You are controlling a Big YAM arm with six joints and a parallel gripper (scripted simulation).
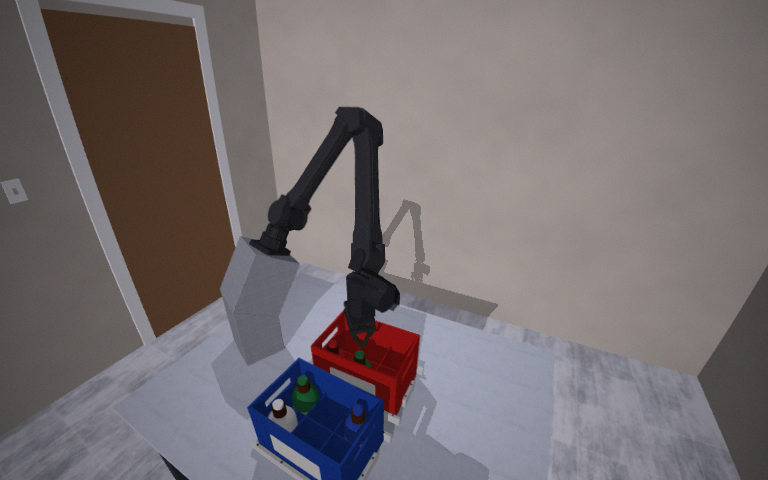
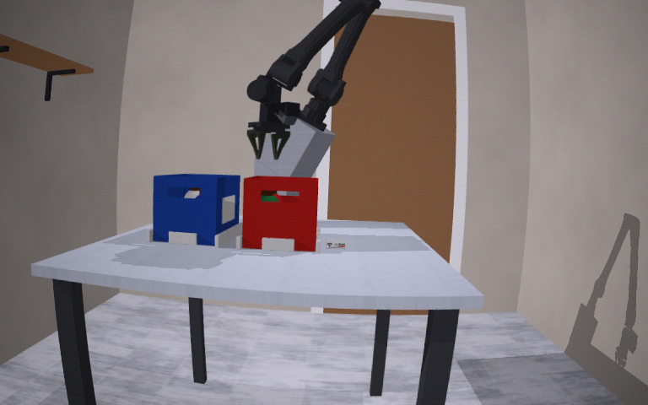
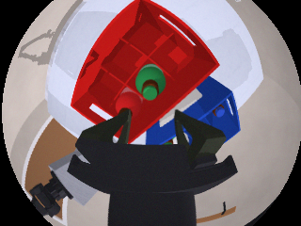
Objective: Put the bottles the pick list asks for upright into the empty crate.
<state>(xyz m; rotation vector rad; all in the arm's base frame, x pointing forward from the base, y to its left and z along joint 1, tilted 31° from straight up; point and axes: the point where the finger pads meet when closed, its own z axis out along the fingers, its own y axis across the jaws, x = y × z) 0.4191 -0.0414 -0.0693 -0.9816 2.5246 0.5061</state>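
The white-label bottle lies 24 cm to the right of my hand, 15 cm below it and 9 cm behind it. Also, from my hand: red crate (15 cm below, 5 cm to the left, 1 cm behind); then red-label bottle (15 cm below, 10 cm behind); then blue bottle (15 cm to the right, 15 cm below, 9 cm ahead).
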